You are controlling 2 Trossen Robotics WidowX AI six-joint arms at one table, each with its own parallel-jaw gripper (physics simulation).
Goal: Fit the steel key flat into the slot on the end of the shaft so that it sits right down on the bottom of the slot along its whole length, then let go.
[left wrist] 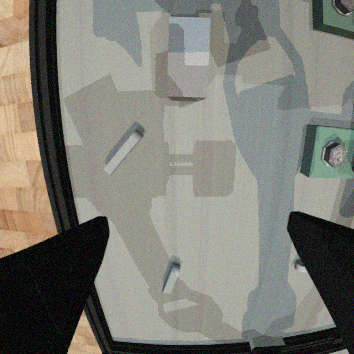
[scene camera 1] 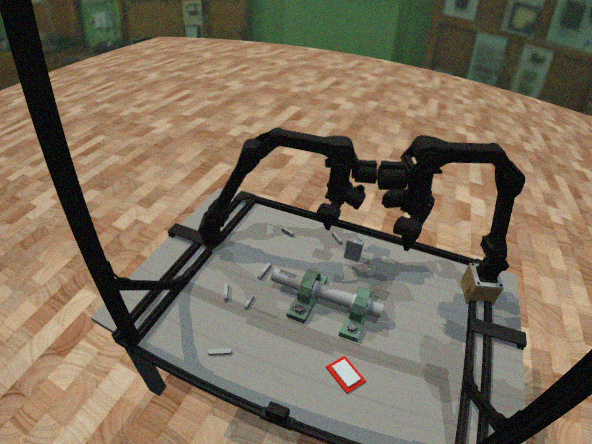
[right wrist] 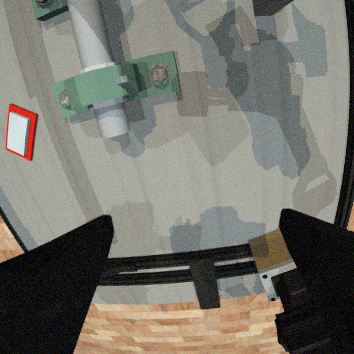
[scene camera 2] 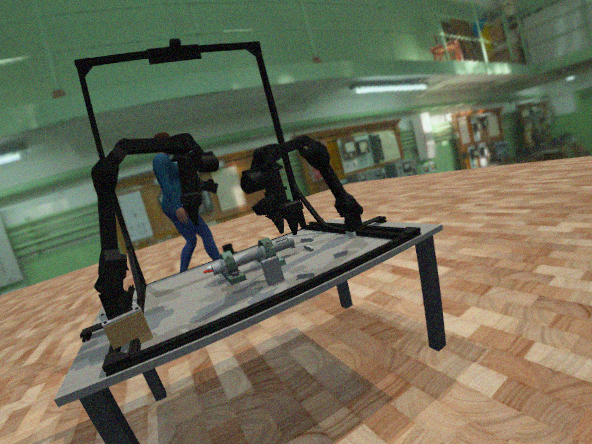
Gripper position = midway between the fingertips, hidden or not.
Note:
The left gripper point(scene camera 2: 288, 234) is open, holding nothing. Also in view: a grey block point(left wrist: 188, 37). The right gripper point(scene camera 1: 410, 241) is open, holding nothing. The table carries a red-framed white card point(scene camera 1: 346, 375). Also in view: a grey steel shaft point(scene camera 1: 322, 291).
The red-framed white card also shows in the right wrist view point(right wrist: 25, 121). The left gripper shows as well in the left wrist view point(left wrist: 199, 224) and in scene camera 1 point(scene camera 1: 332, 221). The right gripper shows as well in the right wrist view point(right wrist: 196, 221) and in scene camera 2 point(scene camera 2: 196, 223). The left wrist view misses the red-framed white card: it is out of frame.

